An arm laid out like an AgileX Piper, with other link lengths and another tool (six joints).
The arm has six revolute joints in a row. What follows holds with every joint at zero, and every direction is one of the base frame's. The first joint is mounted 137.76 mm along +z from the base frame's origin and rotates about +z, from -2.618 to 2.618 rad. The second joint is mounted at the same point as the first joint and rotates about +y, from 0 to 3.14 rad. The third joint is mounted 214.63 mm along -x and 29.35 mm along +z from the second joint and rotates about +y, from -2.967 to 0 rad. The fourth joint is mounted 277.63 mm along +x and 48.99 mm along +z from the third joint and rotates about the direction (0.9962, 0, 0.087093), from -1.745 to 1.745 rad. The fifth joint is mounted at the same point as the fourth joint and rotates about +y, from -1.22 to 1.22 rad. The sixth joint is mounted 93.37 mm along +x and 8.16 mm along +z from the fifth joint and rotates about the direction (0.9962, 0, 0.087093), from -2.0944 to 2.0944 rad. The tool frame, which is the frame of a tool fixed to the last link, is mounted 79.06 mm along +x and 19 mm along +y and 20.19 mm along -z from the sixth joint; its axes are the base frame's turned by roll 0.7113, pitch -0.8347 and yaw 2.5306 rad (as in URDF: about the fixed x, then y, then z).
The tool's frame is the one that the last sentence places.
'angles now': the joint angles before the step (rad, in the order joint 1, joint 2, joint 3, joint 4, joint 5, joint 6). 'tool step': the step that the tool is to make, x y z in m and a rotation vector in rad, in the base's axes. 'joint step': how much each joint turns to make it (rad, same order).
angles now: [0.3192 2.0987 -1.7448 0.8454 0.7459 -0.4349]
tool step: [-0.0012 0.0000 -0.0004 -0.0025 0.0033 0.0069]
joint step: [0.0000 0.0002 -0.0005 -0.0020 0.0075 -0.0016]
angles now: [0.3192 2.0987 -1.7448 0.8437 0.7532 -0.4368]
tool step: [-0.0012 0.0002 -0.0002 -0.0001 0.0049 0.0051]
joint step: [0.0001 0.0001 -0.0001 0.0001 0.0070 0.0000]
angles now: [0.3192 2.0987 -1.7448 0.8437 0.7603 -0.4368]
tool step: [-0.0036 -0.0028 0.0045 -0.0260 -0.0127 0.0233]
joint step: [0.0001 -0.0179 0.0000 -0.0337 0.0206 0.0001]
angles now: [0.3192 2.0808 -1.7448 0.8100 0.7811 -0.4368]
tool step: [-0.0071 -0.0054 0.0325 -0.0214 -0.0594 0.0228]
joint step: [-0.0001 -0.0817 -0.0002 -0.0550 0.0330 0.0174]
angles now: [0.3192 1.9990 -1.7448 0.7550 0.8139 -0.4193]
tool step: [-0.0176 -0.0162 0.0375 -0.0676 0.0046 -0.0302]
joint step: [-0.0001 -0.1183 0.0000 -0.1618 0.0896 0.1565]
